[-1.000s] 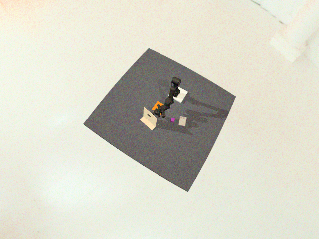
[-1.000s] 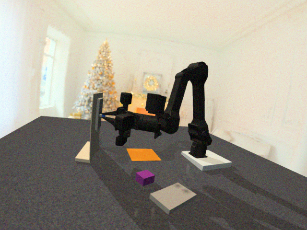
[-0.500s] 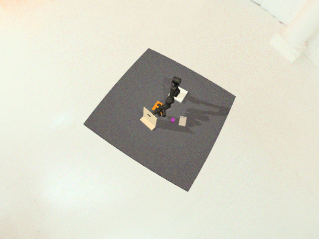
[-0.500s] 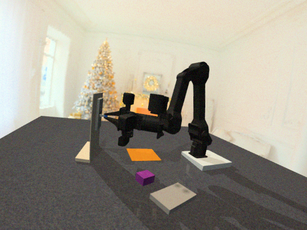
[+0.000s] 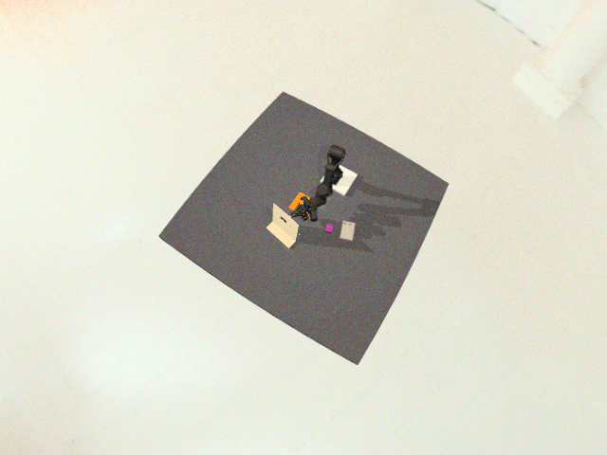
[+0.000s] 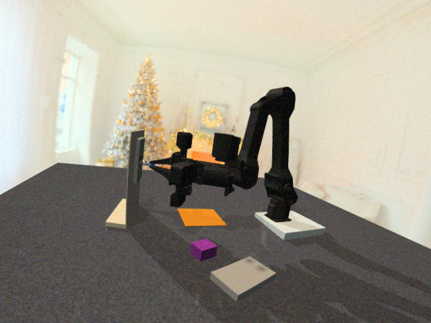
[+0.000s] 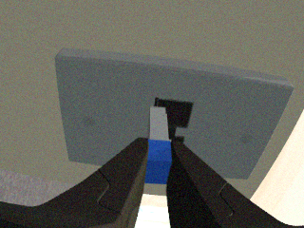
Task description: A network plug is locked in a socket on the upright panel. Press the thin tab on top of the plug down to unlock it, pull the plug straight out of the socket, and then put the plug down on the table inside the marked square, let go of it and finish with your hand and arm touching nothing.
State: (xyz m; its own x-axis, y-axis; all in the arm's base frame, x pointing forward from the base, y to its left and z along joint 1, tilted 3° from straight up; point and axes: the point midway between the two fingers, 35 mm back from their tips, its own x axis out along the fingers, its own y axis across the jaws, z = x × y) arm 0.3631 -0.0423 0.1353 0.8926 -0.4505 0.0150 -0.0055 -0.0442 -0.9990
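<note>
Right now my gripper tip is 16 cm past the orange marked square and 15 cm above it. Also, from my gripper tip: flat grey slab: 15 cm behind, 29 cm to the left, 14 cm below; then upright panel: 4 cm ahead, 2 cm to the right, 5 cm below; then blue network plug: right at my gripper tip.
</note>
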